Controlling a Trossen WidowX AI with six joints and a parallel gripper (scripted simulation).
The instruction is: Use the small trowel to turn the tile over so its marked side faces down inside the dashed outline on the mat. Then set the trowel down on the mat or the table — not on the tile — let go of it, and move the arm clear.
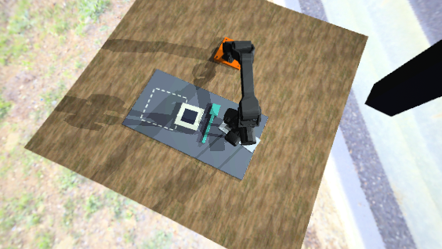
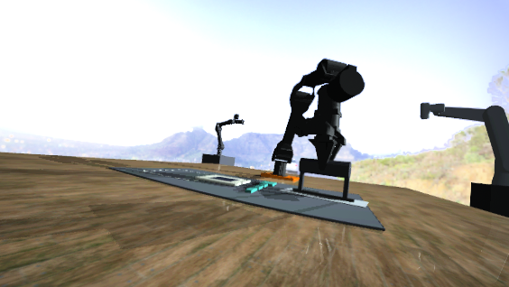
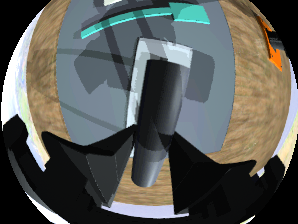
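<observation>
Now: the teal flat tool 150 mm to the right of my gripper tip, 60 mm below it and 10 mm ahead of it. Also, from my gripper tip: trowel 20 mm to the right, 20 mm below; then grey mat 220 mm to the right, 80 mm below, 50 mm ahead; then tile 260 mm to the right, 60 mm below, 50 mm ahead.
</observation>
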